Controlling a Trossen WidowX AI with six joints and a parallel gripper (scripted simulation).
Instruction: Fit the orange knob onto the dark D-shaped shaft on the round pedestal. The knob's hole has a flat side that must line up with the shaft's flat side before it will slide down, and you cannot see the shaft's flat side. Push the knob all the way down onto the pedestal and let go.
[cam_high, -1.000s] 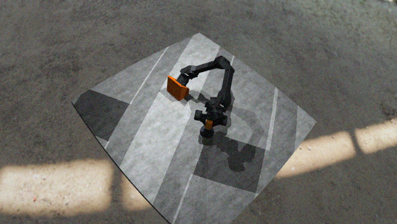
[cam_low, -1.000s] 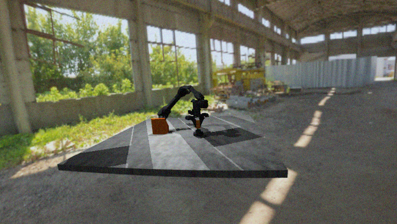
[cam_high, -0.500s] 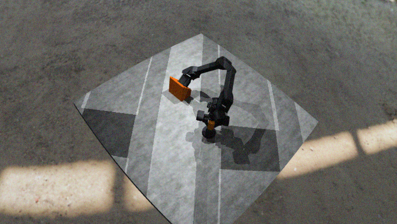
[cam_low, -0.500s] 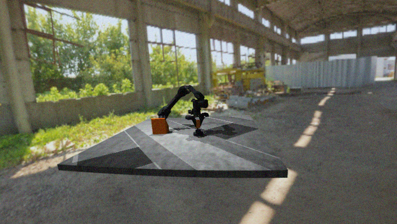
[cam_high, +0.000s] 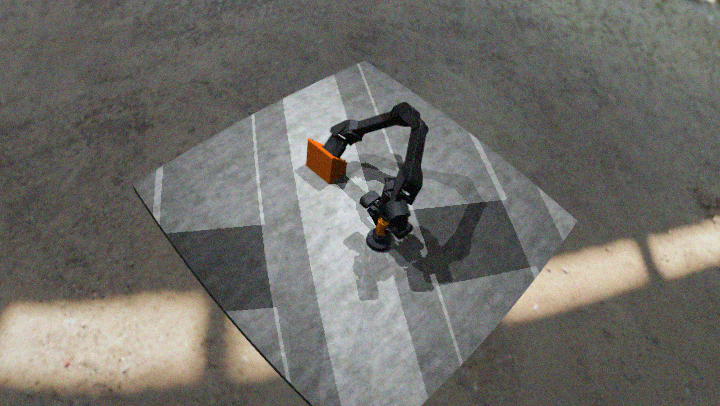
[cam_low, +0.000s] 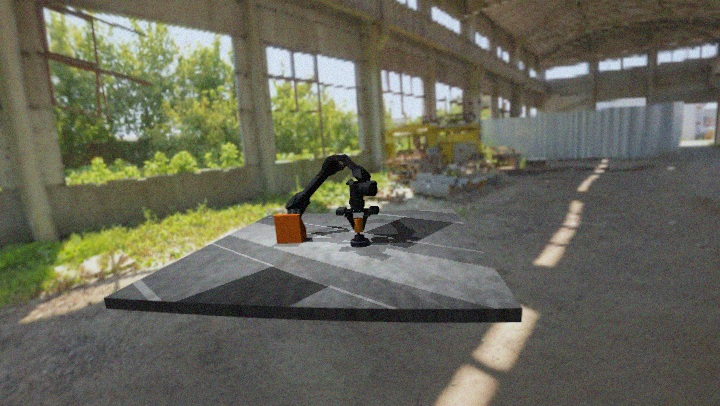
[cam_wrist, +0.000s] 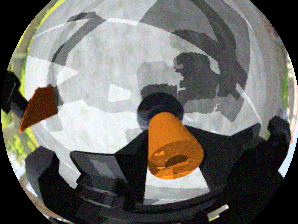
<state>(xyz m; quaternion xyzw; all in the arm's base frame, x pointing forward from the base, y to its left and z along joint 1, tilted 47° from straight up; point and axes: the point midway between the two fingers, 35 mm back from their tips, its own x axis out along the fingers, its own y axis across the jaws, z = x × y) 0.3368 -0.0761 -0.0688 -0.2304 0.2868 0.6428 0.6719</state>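
Right now the orange knob is 2 cm above my gripper tip. Round my gripper tip: dark round pedestal 4 cm below.
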